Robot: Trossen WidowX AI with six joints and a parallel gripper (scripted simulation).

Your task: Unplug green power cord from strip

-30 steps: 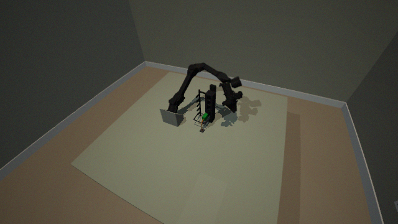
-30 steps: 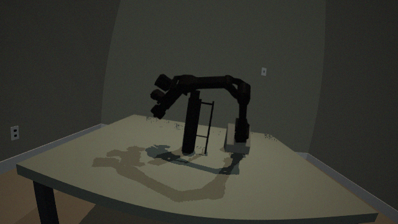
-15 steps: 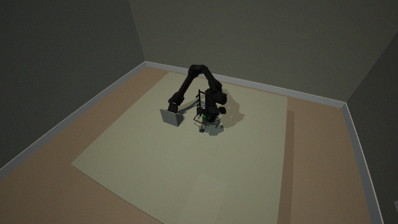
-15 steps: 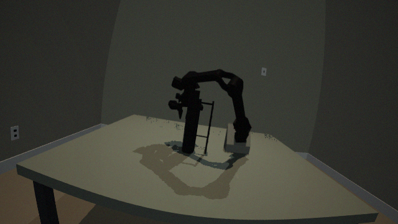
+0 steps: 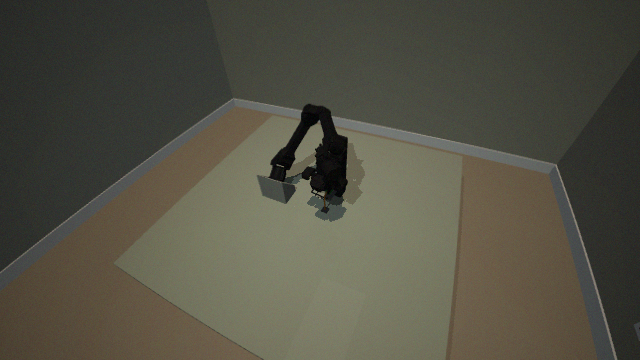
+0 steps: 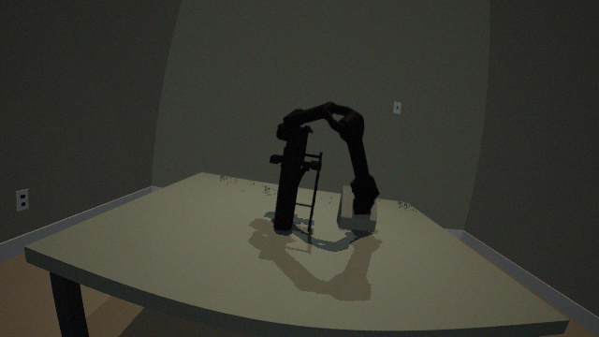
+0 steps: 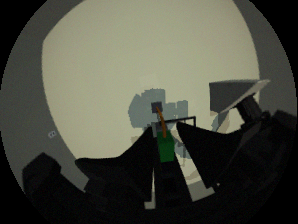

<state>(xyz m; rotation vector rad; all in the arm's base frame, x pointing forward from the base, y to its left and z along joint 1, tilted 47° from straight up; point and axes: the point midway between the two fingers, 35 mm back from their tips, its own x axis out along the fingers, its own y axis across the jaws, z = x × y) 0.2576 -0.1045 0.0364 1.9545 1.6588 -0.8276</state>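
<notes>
The green plug is 70 mm to the left of my gripper tip, 10 mm below it and 10 mm ahead of it.
</notes>
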